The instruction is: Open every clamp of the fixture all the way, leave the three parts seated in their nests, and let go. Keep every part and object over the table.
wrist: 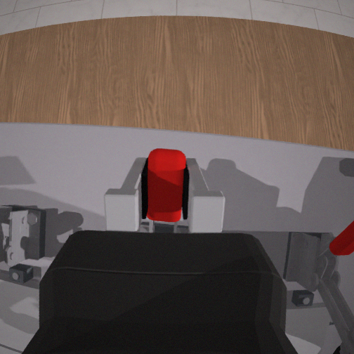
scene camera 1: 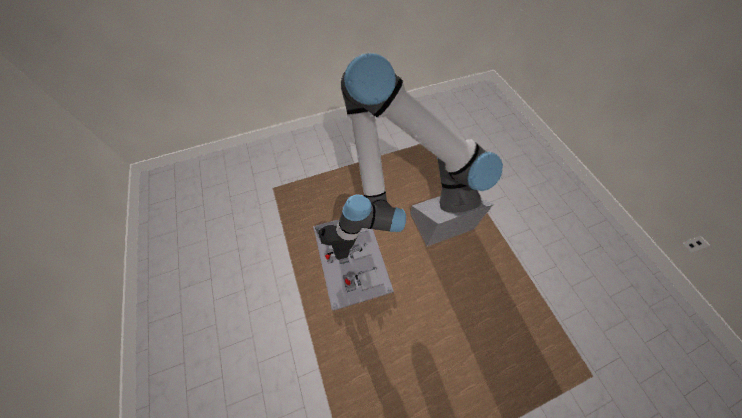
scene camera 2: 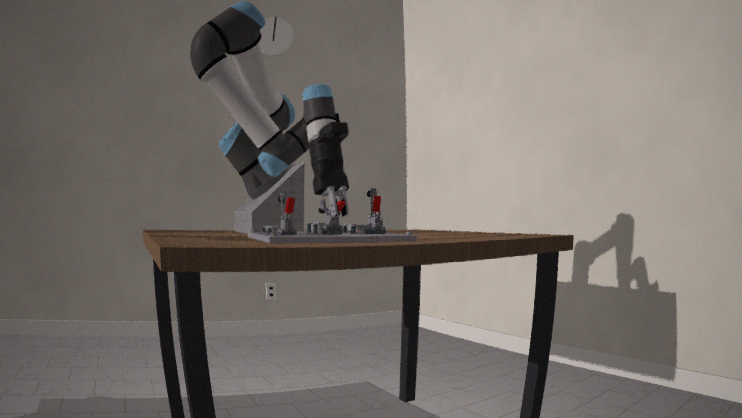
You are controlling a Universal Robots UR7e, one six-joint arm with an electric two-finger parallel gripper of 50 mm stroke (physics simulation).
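Places are measured from the arm's base along level axes (x ahead, y left, z up), in centimetres.
Pixels of known places: gripper, fingertip midpoint: (scene camera 1: 329,259) (scene camera 2: 340,215); arm's base, link origin: (scene camera 1: 460,203) (scene camera 2: 269,184).
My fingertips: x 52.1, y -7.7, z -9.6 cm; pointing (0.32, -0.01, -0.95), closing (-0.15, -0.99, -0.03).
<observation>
For each thing: its top centre in the pictures, then the offset to it from my fingertips. "*": a spot on its surface instead.
- red handle, surface spot: (scene camera 1: 327,257) * dx +0.6, dy +0.2, dz +3.1 cm
- left clamp's handle, surface spot: (scene camera 2: 290,205) * dx -4.3, dy -10.5, dz +2.1 cm
- right clamp's handle, top centre: (scene camera 2: 377,195) (scene camera 1: 346,280) dx -1.7, dy +11.5, dz +4.6 cm
The light grey fixture plate (scene camera 1: 337,300) (scene camera 2: 363,238) carries three toggle clamps in a row. My gripper (scene camera 2: 340,206) (wrist: 165,176) is shut on the red handle (scene camera 1: 327,257) (wrist: 166,167) of the middle clamp, with a black pad on each side of it. This clamp's arm (scene camera 2: 322,205) looks partly raised. The left clamp's handle (scene camera 2: 290,205) and the right clamp's handle (scene camera 2: 376,203) (scene camera 1: 347,281) stand steeply up, and both clamps' arms are raised in scene camera 2. Grey parts in the nests are small and hard to tell apart; my wrist hides some of the fixture.
The fixture lies on the brown wooden table (scene camera 1: 430,332) (scene camera 2: 363,257) (wrist: 165,70), with its plate edge near the table edge. A neighbouring red handle (wrist: 344,241) is close on the right in the wrist view, and another clamp (wrist: 22,232) on the left. The robot's grey pedestal (scene camera 1: 451,228) stands behind.
</observation>
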